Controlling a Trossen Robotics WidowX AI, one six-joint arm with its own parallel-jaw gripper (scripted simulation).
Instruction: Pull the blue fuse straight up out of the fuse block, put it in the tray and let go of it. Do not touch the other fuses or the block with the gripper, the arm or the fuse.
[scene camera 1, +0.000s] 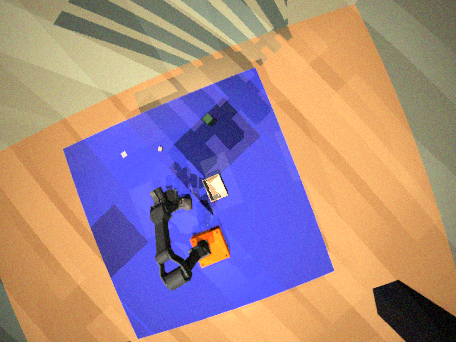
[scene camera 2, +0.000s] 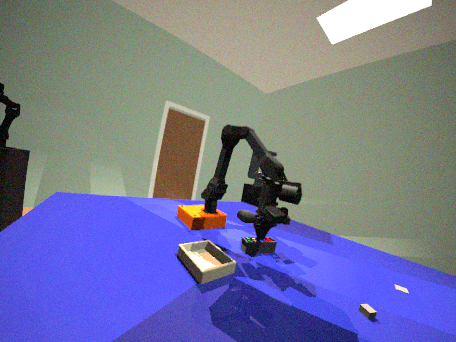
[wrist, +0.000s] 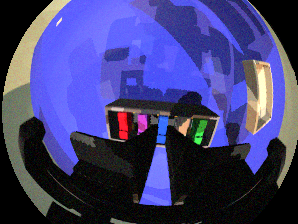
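Gripper (wrist: 161, 129), 0.10 m from the lens. Tray (wrist: 259, 89), 0.24 m from the lens.
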